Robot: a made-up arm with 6 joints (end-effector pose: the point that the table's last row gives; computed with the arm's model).
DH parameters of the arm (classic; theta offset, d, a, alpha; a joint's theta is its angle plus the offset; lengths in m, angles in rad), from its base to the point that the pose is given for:
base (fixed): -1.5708 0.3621 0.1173 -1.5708
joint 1: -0.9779 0 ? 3.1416
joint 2: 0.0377 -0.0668 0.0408 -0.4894
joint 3: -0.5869 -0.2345 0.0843 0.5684
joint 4: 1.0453 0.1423 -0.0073 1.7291
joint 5: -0.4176 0 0.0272 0
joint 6: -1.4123 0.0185 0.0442 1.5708
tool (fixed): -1.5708 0.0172 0 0
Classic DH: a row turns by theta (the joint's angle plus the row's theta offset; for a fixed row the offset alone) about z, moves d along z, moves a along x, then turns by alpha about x.
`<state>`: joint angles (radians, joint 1 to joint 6).
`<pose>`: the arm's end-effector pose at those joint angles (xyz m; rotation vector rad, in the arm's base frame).
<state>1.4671 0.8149 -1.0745 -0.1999 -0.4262 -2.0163</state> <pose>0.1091 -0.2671 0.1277 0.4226 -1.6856 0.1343</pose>
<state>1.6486 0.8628 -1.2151 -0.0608 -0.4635 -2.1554</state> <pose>0.1094 -0.2216 0.1112 0.6567 -1.6480 0.1138</pose>
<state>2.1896 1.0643 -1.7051 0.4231 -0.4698 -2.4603</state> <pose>0.1225 -0.0956 0.1229 1.2742 -1.5127 -0.0829</pose>
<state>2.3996 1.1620 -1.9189 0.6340 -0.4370 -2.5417</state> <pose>0.1312 -0.0597 0.1458 1.4932 -1.4425 -0.1874</pose>
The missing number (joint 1, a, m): 0.1859
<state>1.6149 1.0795 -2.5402 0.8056 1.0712 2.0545</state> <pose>0.1360 -0.1998 0.2538 1.3336 -1.5452 0.0278</pose>
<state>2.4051 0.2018 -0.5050 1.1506 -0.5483 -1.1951</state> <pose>0.0983 0.0160 0.0970 0.3483 -1.1669 0.2864</pose>
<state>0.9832 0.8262 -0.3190 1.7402 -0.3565 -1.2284</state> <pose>0.0950 -0.4667 0.2930 -1.8649 0.2168 1.6538</pose>
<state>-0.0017 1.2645 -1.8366 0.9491 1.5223 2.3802</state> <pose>0.1146 -0.3091 0.4452 -1.3237 -0.5444 0.9934</pose>
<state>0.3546 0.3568 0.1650 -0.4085 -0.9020 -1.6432</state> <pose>0.1007 -0.4573 0.4586 -0.2342 -0.6750 1.5684</pose>
